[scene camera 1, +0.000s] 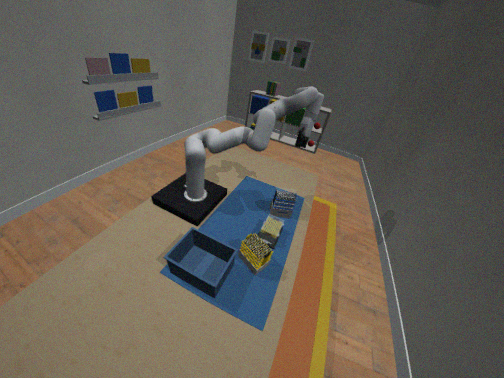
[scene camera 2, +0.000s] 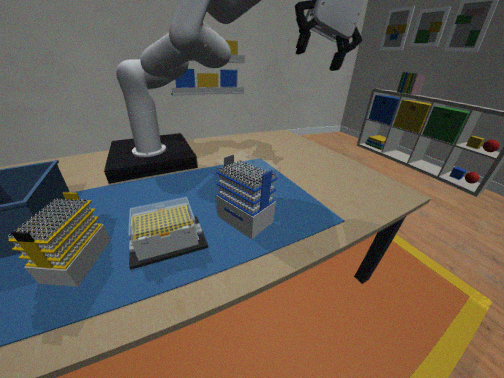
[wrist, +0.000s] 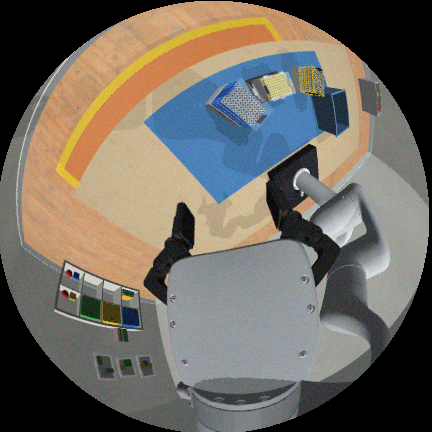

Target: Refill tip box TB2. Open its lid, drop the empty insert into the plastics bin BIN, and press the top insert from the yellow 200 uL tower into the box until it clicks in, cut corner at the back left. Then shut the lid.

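Tip box TB2 (scene camera 1: 270, 236) (scene camera 2: 165, 243) (wrist: 276, 86) is white with a clear lid that looks shut over a yellow insert; it sits on a black base. The yellow tower (scene camera 1: 256, 251) (scene camera 2: 60, 235) (wrist: 311, 81) stands beside it, stacked with several yellow-edged inserts full of tips. The dark blue bin BIN (scene camera 1: 192, 276) (scene camera 2: 45, 187) (wrist: 325, 117) stands by the yellow tower, and no insert shows inside it in scene camera 1. My gripper (scene camera 1: 302, 140) (scene camera 2: 318, 59) (wrist: 226, 199) is open and empty, high above the table and well away from the box, beyond the blue tower's end.
A blue tower (scene camera 1: 283, 203) (scene camera 2: 245, 215) (wrist: 240, 105) of inserts stands on the other side of the box, on the blue mat (scene camera 1: 250, 305) (scene camera 2: 300, 215) (wrist: 200, 160). The arm's black base (scene camera 1: 175, 200) (scene camera 2: 115, 160) is at the table's back. A shelf unit (scene camera 2: 450, 102) stands beyond the table.
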